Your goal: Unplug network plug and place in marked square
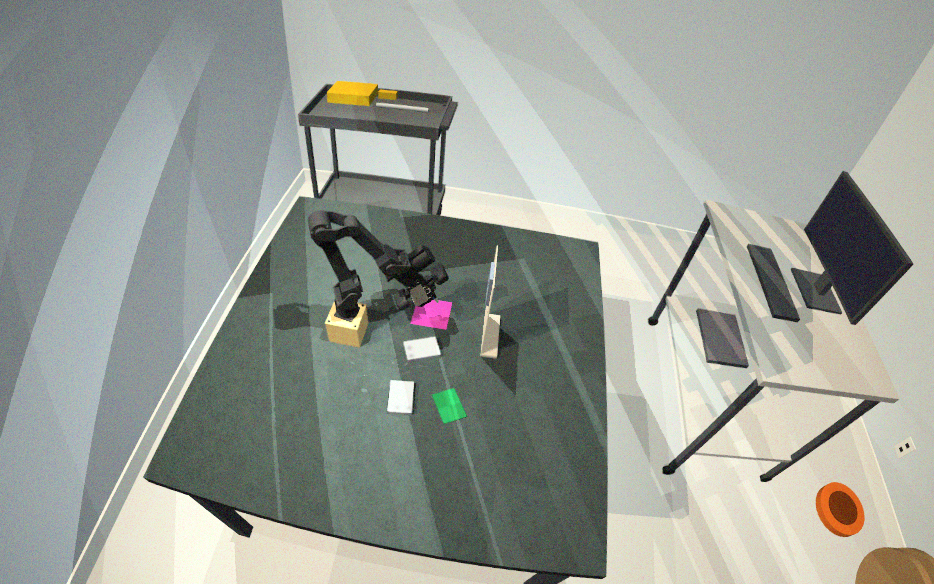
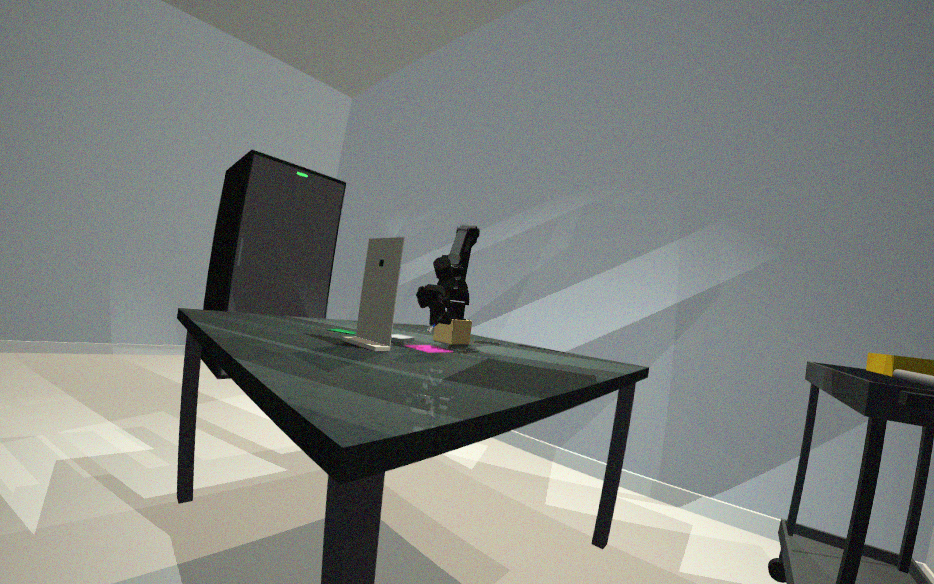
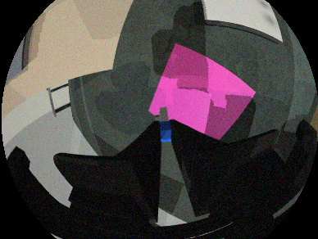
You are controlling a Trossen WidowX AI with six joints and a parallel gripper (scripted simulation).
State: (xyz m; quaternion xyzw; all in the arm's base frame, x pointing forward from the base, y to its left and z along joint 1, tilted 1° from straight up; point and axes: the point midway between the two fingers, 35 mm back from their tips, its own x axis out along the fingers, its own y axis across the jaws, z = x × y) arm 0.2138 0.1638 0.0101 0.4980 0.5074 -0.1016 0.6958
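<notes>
The magenta marked square lies 10 mm behind my gripper tip, 10 mm to the right of it and 70 mm below it. Round my gripper tip: green patch (160 mm ahead, 320 mm to the right, 70 mm below); then beige panel (190 mm ahead, 30 mm to the right, 70 mm above); then network plug (right at my gripper tip).
</notes>
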